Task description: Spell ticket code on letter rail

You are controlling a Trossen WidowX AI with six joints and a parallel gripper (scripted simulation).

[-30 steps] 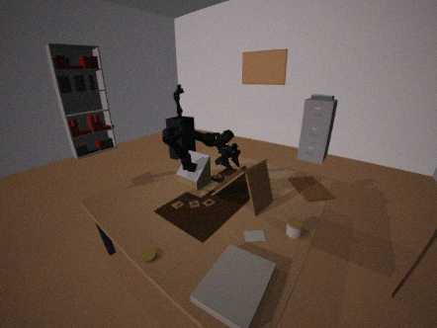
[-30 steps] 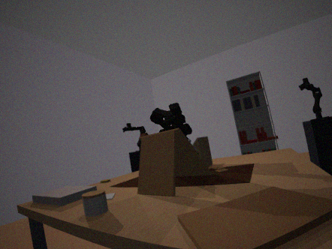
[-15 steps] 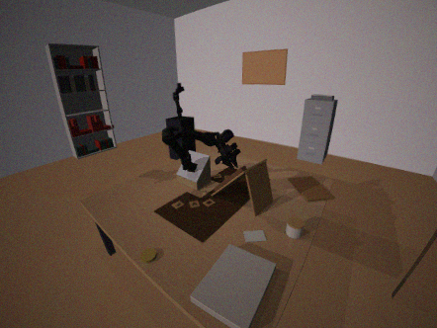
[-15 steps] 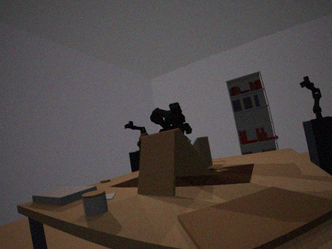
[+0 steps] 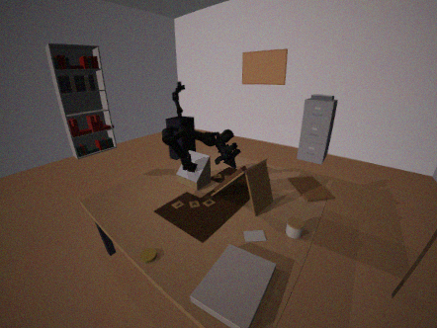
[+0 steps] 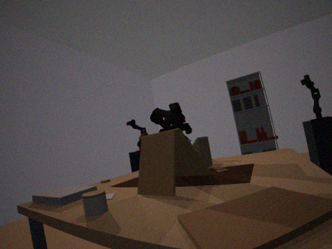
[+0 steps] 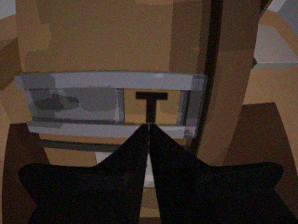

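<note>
My gripper tip is now 3 cm short of the tile marked t, 3 cm above it and 1 cm to the left of it. Round my gripper tip: dark mat (20 cm below, 14 cm behind, 2 cm to the right); white ticket (10 cm below, 3 cm to the left, 3 cm behind); tile marked v (20 cm to the right, 20 cm below, 17 cm behind).
</note>
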